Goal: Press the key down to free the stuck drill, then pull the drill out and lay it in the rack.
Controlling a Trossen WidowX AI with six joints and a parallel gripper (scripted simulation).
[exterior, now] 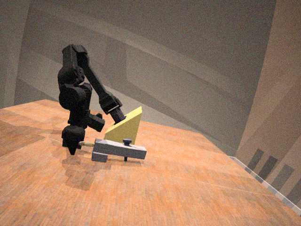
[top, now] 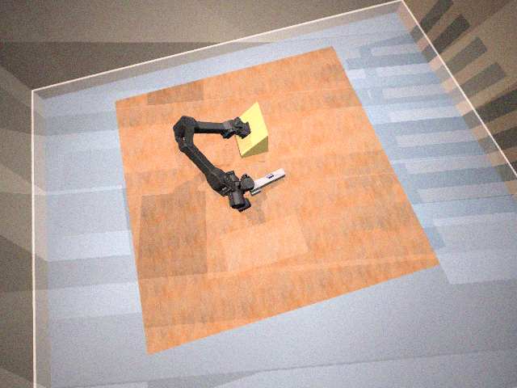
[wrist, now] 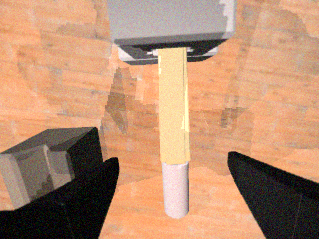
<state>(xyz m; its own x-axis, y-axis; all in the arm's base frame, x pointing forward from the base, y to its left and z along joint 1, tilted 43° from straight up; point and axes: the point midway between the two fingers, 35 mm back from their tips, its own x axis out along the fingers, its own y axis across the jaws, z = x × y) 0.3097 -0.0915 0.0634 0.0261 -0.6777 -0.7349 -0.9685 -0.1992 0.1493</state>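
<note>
My gripper tip is now 10 mm past the drill, 50 mm to the right of it and 30 mm below it. From my gripper tip the other things lie so: blue key: 40 mm behind, 170 mm to the left, 30 mm above; grey housing: 40 mm behind, 150 mm to the left, 20 mm above; dark grey rack: 70 mm behind, 30 mm to the right.
</note>
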